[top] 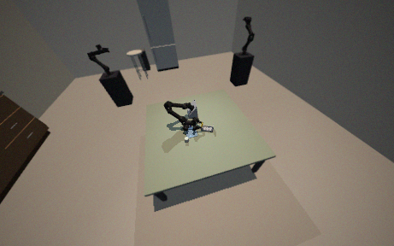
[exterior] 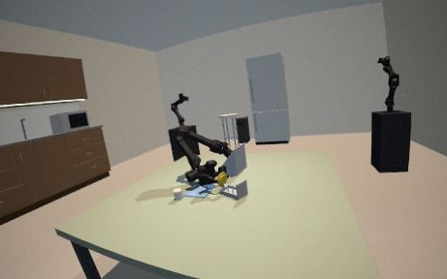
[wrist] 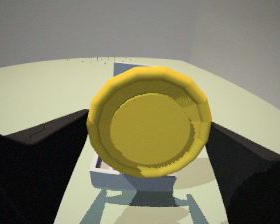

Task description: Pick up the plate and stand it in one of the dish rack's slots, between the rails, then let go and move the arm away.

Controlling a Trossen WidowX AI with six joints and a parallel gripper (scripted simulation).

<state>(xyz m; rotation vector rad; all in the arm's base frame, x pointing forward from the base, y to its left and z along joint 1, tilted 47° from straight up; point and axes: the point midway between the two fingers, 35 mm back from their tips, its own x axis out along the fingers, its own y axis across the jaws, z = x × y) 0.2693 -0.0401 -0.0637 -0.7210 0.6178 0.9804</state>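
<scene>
Now: the grey dish rack 60 mm to the left of my gripper tip, 50 mm below it and 20 mm ahead of it. Also, from my gripper tip: white cup 220 mm to the right, 110 mm ahead, 50 mm below.
</scene>
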